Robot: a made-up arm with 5 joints.
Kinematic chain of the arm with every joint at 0, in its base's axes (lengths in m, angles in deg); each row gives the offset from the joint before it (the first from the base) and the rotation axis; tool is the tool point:
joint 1: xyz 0 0 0.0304 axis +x
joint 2: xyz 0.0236 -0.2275 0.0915 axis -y
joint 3: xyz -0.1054 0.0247 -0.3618 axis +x
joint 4: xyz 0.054 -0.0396 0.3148 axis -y
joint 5: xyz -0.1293 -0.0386 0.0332 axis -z
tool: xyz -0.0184 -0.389 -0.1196
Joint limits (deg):
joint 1: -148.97..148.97
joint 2: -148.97..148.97
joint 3: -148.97..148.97
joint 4: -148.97..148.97
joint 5: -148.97..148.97
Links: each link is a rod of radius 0.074 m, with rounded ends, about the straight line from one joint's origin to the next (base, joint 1, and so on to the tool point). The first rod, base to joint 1, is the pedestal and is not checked.
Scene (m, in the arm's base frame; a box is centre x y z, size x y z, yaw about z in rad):
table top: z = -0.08
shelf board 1: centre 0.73 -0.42 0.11 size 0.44 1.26 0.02 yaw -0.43
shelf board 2: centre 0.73 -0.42 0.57 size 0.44 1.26 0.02 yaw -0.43
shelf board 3: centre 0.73 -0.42 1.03 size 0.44 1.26 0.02 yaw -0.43
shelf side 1: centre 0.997 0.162 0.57 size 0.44 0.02 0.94 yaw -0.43
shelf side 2: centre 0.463 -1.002 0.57 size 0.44 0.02 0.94 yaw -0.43
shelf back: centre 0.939 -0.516 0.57 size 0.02 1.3 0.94 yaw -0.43
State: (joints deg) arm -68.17 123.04 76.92 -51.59 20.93
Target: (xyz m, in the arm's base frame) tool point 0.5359 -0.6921 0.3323
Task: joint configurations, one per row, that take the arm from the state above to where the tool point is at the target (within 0.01 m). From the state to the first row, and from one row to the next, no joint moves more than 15 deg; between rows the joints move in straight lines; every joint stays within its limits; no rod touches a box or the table.
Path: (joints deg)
1: -73.43 123.10 64.31 -49.58 13.41
2: -78.68 123.16 51.70 -47.58 5.90
3: -83.94 123.23 39.09 -45.57 -1.62
4: -81.42 121.77 31.42 -41.31 10.98
5: -78.90 120.31 23.76 -37.05 23.58
6: -76.38 118.85 16.09 -32.78 36.18
7: -73.86 117.39 8.43 -28.52 48.77
8: -71.34 115.93 0.76 -24.26 61.37
9: -63.99 113.95 13.37 -23.51 57.28
10: -56.63 111.98 25.98 -22.77 53.18
11: -49.27 110.00 38.59 -22.03 49.09
12: -41.92 108.03 51.20 -21.28 44.99

